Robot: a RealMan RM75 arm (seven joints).
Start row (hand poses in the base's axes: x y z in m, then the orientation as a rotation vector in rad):
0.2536, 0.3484, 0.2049, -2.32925, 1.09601, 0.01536
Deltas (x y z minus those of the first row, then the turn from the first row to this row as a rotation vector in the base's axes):
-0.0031, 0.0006, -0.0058, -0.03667, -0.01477, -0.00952
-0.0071, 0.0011, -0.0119, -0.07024, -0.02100, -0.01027
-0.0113, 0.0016, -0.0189, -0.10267, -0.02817, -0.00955
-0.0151, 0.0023, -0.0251, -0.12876, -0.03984, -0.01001
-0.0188, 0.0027, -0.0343, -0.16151, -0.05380, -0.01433
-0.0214, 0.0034, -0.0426, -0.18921, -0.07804, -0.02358
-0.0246, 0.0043, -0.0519, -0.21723, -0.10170, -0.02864
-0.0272, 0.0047, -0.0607, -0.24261, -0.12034, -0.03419
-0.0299, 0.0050, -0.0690, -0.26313, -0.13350, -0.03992
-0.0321, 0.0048, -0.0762, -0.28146, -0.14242, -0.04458
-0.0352, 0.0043, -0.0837, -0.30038, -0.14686, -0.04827
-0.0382, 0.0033, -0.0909, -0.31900, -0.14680, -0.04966
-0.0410, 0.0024, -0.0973, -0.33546, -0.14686, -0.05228
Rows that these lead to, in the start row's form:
0.2505, 0.3490, 0.1991, -2.35284, 1.10887, -0.02568
0.2465, 0.3495, 0.1930, -2.38037, 1.11479, -0.05214
0.2423, 0.3500, 0.1860, -2.40733, 1.11804, -0.07884
0.2385, 0.3507, 0.1798, -2.42669, 1.11871, -0.10795
0.2348, 0.3511, 0.1706, -2.44873, 1.12413, -0.14550
0.2322, 0.3518, 0.1623, -2.46012, 1.12867, -0.19448
0.2290, 0.3527, 0.1530, -2.47377, 1.12825, -0.24167
0.2264, 0.3531, 0.1442, -2.48595, 1.13026, -0.28177
0.2237, 0.3534, 0.1359, -2.49538, 1.13427, -0.31262
0.2215, 0.3532, 0.1287, -2.50484, 1.13876, -0.33681
0.2184, 0.3527, 0.1212, -2.51678, 1.14462, -0.35584
0.2154, 0.3517, 0.1140, -2.53137, 1.15012, -0.36858
0.2126, 0.3508, 0.1076, -2.54334, 1.15658, -0.38061

